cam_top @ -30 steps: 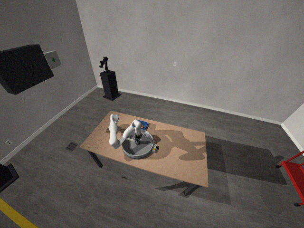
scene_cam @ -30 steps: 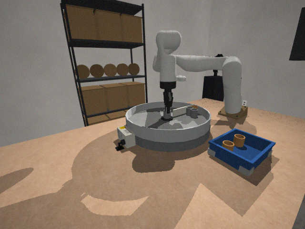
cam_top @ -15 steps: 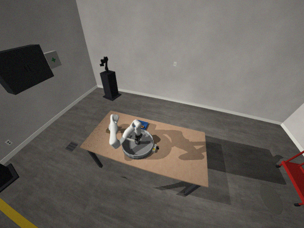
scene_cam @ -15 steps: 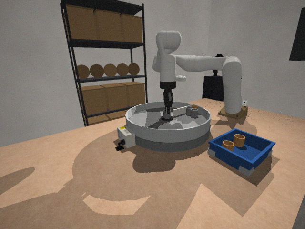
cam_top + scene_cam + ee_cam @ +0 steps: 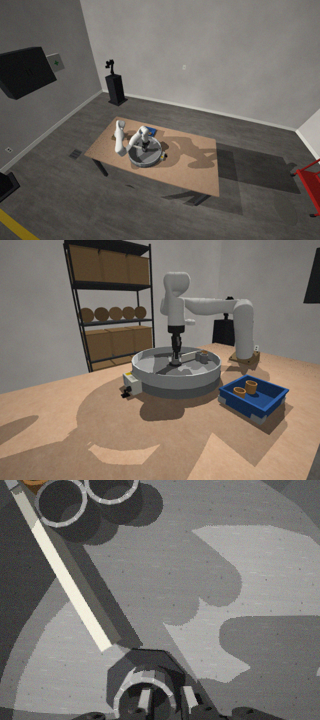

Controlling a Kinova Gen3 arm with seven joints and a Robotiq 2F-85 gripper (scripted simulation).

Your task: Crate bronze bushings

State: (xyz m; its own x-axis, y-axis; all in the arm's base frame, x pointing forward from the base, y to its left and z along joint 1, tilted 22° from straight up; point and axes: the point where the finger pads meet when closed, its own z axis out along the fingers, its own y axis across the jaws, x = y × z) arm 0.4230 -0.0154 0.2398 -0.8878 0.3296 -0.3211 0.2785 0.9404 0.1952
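Right now my hand is 5 cm above the grey turning table and 2 cm to the left of it. The rest, counted from my hand: blue crate 30 cm to the left, 15 cm behind, 8 cm below.
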